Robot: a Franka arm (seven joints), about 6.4 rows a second.
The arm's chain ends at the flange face. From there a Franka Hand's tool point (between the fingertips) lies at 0.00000 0.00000 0.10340 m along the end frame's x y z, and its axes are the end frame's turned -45 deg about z.
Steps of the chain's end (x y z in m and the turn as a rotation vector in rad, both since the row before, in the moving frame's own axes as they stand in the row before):
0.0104 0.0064 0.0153 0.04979 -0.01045 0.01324
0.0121 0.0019 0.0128 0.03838 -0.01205 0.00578
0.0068 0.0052 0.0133 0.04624 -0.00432 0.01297
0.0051 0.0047 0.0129 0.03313 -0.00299 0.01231
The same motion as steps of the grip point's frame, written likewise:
0.0057 0.0075 0.0152 0.04260 0.02782 0.01324
0.0091 0.0062 0.0127 0.03566 0.01862 0.00578
0.0042 0.0048 0.0132 0.03575 0.02964 0.01297
0.0025 0.0043 0.0128 0.02554 0.02131 0.01231

